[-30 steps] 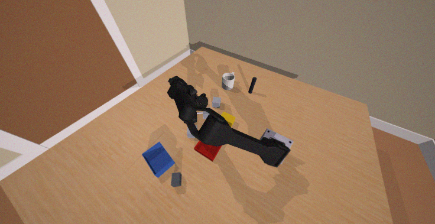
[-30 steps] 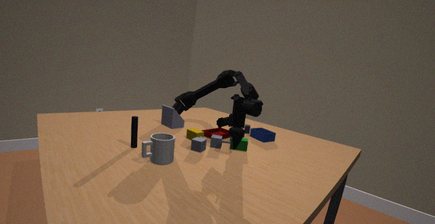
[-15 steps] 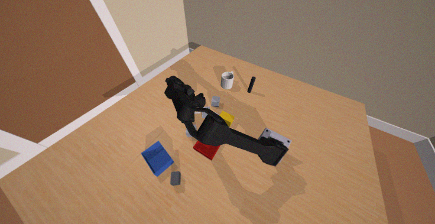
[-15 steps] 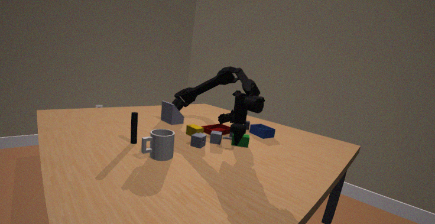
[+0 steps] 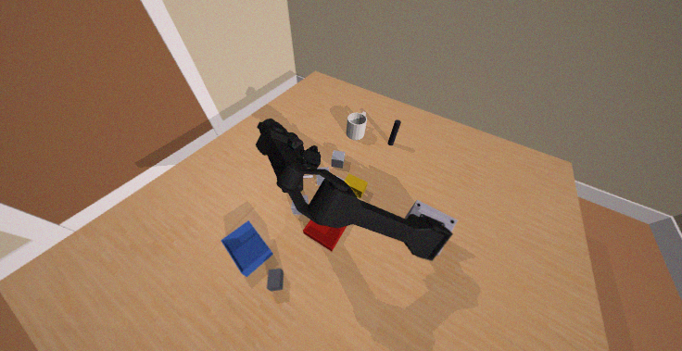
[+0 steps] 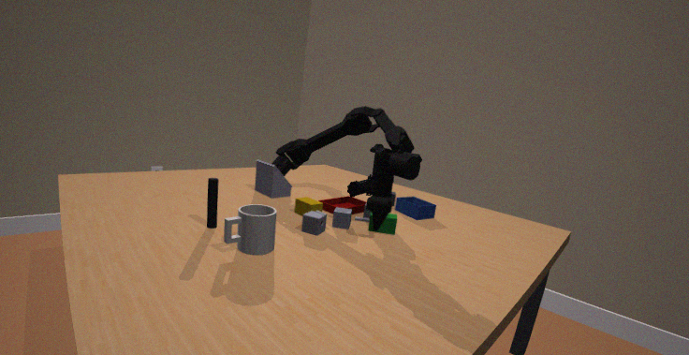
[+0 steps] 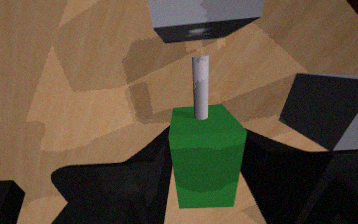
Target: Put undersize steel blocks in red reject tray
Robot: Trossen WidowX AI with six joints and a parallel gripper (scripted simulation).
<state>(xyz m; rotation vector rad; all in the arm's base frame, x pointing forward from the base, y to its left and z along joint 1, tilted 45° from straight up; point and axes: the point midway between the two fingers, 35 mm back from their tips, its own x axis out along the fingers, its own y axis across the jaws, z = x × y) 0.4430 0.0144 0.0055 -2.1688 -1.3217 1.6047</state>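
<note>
Right now the steel block is 8 cm behind my gripper tip, 5 cm to the right of it and 1 cm above it. From my gripper tip the other things lie so: red reject tray 18 cm behind, 8 cm to the left; then yellow gauge 17 cm behind, 7 cm to the right, 1 cm above; then green gauge 2 cm above, 1 cm to the right, 1 cm behind.
</note>
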